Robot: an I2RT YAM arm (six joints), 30 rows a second.
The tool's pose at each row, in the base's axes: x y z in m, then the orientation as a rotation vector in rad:
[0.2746 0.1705 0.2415 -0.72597 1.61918 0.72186]
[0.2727 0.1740 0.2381 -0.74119 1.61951 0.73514]
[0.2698 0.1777 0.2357 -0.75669 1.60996 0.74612]
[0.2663 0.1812 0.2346 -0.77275 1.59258 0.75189]
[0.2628 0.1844 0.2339 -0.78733 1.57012 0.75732]
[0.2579 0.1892 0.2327 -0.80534 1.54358 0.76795]
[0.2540 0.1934 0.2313 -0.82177 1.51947 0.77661]
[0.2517 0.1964 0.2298 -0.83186 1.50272 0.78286]
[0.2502 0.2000 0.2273 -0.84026 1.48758 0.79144]
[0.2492 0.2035 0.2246 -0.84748 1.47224 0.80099]
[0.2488 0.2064 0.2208 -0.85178 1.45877 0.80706]
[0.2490 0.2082 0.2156 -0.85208 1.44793 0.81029]
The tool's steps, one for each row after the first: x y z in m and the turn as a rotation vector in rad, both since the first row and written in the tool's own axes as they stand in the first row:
[0.0034 0.0034 0.0021 -0.01735 0.00544 -0.00023]
[0.0059 0.0078 0.0036 -0.03435 0.00290 -0.00607]
[0.0072 0.0126 0.0044 -0.04911 -0.00545 -0.01844]
[0.0082 0.0173 0.0049 -0.06348 -0.01860 -0.03237]
[0.0097 0.0240 0.0058 -0.08386 -0.03402 -0.04679]
[0.0114 0.0296 0.0070 -0.10192 -0.04773 -0.06045]
[0.0130 0.0331 0.0082 -0.11396 -0.05778 -0.06910]
[0.0154 0.0363 0.0104 -0.12645 -0.06738 -0.07484]
[0.0179 0.0391 0.0130 -0.13899 -0.07770 -0.07948]
[0.0215 0.0409 0.0156 -0.14735 -0.08747 -0.08385]
[0.0265 0.0415 0.0179 -0.15119 -0.09665 -0.08672]

